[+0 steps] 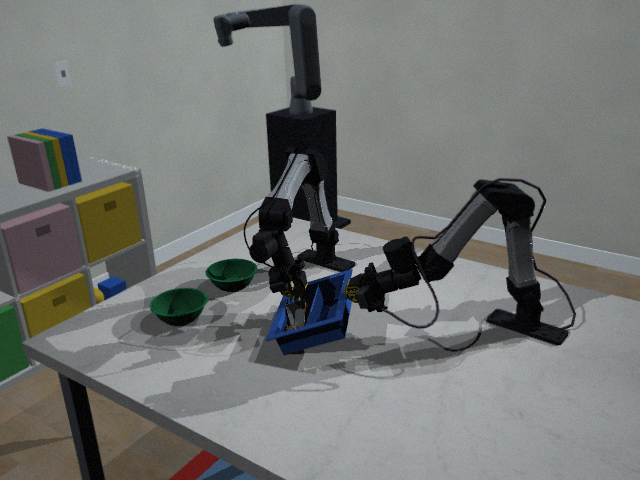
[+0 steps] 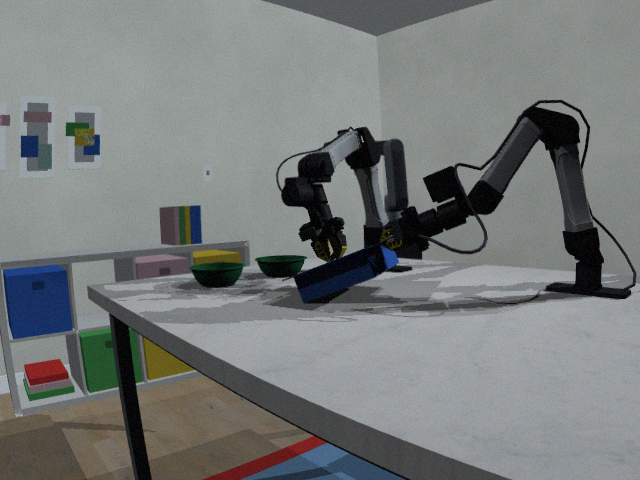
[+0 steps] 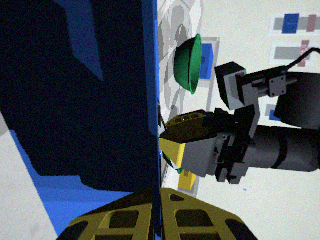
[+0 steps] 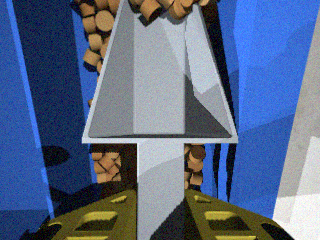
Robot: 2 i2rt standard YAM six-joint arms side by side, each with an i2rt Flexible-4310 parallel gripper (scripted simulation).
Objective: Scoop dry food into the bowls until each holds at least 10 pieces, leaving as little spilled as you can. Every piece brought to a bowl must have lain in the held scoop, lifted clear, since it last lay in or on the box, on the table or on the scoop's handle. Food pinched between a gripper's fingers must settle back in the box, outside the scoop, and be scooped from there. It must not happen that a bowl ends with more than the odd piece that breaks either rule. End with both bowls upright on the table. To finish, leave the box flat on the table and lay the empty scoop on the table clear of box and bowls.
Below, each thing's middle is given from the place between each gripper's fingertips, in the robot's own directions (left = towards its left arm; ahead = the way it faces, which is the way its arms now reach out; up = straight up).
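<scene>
The grey scoop (image 4: 160, 87) is 13 cm to the right of my left hand (image 1: 343, 293), 5 cm ahead of it and 7 cm below it. As for the blue box, counted from that same left hand I find it 5 cm ahead, 7 cm to the right and 5 cm below.
From my right hand, the scoop is 30 mm ahead, 30 mm to the left and 20 mm below. And I have that right hand 10 mm above the blue box (image 1: 326, 291), 80 mm to the right of it and 20 mm short of it.
</scene>
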